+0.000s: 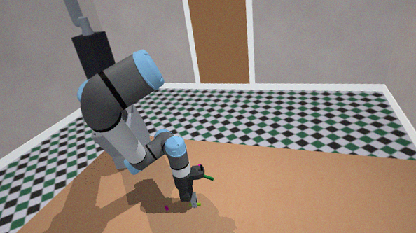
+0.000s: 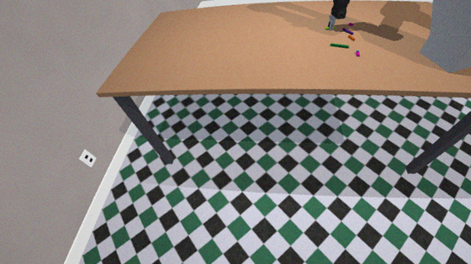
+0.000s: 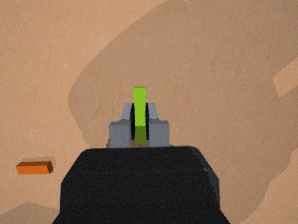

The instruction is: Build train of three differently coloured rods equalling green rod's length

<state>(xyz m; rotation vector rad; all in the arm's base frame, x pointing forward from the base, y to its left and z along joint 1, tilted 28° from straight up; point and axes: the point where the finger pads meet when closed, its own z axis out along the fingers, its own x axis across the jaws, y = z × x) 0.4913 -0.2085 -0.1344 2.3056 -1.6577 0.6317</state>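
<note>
Right now the blue rod is 220 mm to the left of my hand, 80 mm behind it and 10 mm below it. Also, from my hand: purple rod: 80 mm behind, 30 mm to the left, 10 mm below; lime rod: 10 mm below; orange rod: 100 mm to the left, 80 mm behind, 10 mm below.
</note>
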